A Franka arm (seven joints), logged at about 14 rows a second.
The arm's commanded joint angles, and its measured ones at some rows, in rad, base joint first. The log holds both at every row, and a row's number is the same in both.
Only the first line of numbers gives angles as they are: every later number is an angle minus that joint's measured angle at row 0.
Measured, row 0:
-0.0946 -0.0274 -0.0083 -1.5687 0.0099 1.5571 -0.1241
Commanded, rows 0 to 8:
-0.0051 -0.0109 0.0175 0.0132 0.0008 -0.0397 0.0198
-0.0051 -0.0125 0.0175 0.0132 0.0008 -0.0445 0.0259
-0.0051 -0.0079 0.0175 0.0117 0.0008 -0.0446 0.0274
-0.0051 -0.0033 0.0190 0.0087 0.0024 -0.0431 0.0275
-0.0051 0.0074 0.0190 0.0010 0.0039 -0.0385 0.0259
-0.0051 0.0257 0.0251 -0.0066 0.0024 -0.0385 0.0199
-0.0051 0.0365 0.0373 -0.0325 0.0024 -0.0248 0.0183
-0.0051 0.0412 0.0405 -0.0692 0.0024 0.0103 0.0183
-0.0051 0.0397 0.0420 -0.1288 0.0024 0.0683 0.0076
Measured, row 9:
0.0003 0.0335 0.0299 -0.0512 -0.0001 -0.0016 0.0106
